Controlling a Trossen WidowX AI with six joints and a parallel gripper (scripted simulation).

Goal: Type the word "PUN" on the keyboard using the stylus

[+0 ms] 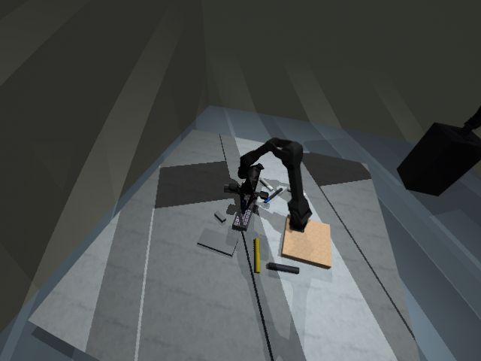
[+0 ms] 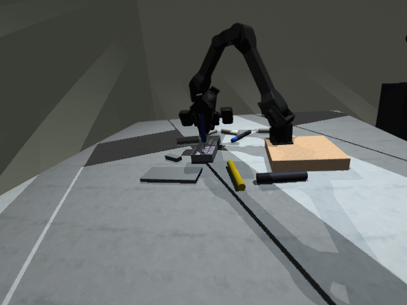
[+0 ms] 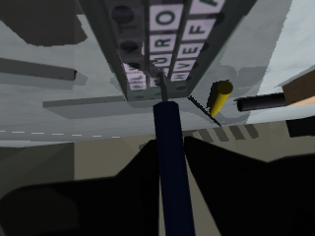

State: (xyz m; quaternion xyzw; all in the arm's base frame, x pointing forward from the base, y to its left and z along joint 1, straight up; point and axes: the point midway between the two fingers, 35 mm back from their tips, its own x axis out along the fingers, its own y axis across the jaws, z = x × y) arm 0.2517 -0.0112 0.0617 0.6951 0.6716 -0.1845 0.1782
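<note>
My gripper tip is now 110 mm short of the small grey block, 70 mm above it and 20 mm to the right of it. Round my gripper tip: blue stylus 10 mm below; flat grey plate 140 mm to the left, 70 mm below, 70 mm ahead; stylus tip 50 mm below.
</note>
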